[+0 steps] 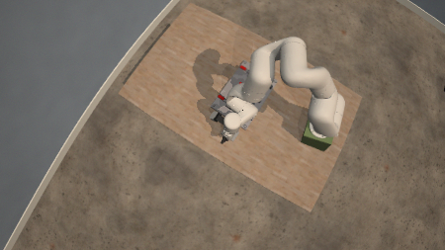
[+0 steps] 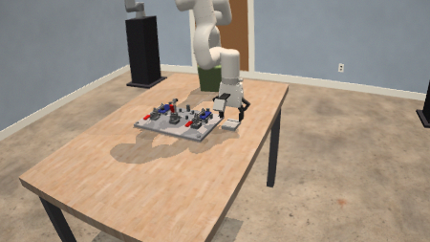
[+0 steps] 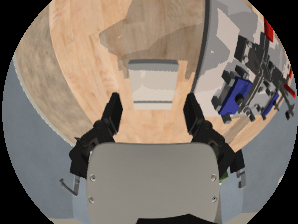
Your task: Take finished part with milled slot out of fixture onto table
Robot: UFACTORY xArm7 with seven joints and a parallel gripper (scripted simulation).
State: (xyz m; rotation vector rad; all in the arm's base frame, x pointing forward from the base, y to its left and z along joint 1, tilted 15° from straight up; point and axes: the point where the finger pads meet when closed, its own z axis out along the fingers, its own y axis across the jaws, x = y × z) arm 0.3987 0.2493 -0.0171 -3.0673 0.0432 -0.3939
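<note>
My hand is 1 cm past the grey finished part and 4 cm above it. From my hand the other things lie so: grey fixture plate (5 cm ahead, 24 cm to the right, 4 cm below).
</note>
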